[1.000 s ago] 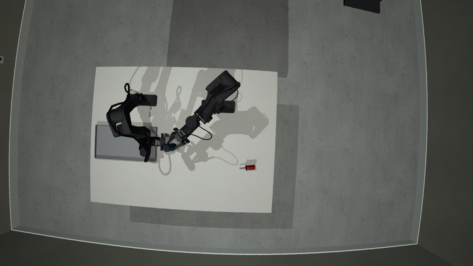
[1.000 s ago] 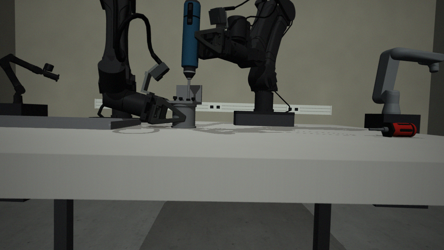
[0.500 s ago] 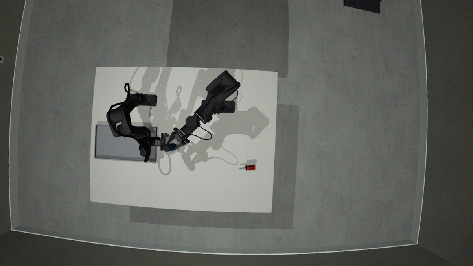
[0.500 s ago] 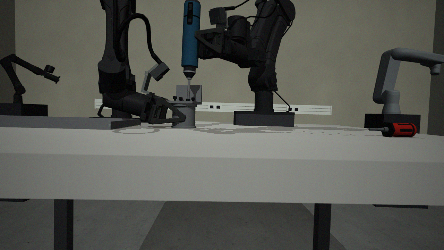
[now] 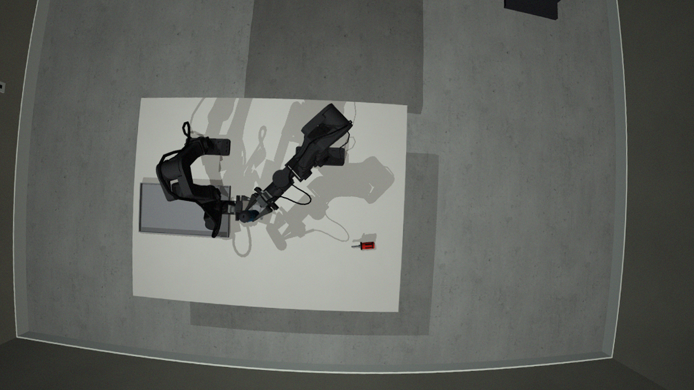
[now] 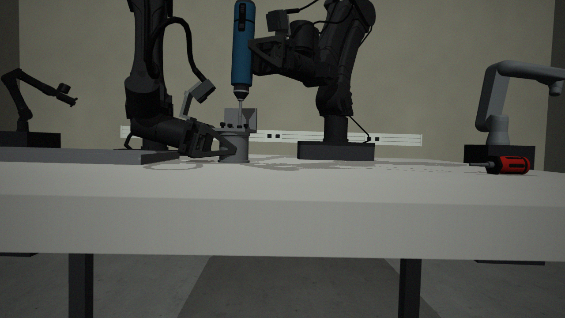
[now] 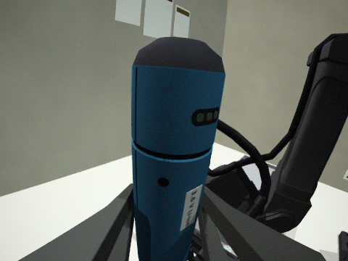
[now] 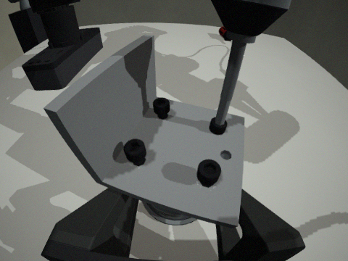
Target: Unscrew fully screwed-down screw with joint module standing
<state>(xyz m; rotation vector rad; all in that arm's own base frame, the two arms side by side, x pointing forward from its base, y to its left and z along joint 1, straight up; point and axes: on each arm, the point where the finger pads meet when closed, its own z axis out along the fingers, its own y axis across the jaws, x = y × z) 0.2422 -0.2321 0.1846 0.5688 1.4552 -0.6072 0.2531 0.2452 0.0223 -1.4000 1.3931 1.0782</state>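
Now: the joint module right at my right hand. From my right hand the other things lie so: flat grey plate (340 mm to the right, 40 mm ahead, 20 mm below); then grey l-shaped bracket (50 mm above); then screwdriver bit (70 mm above, 20 mm ahead, 10 mm to the left).
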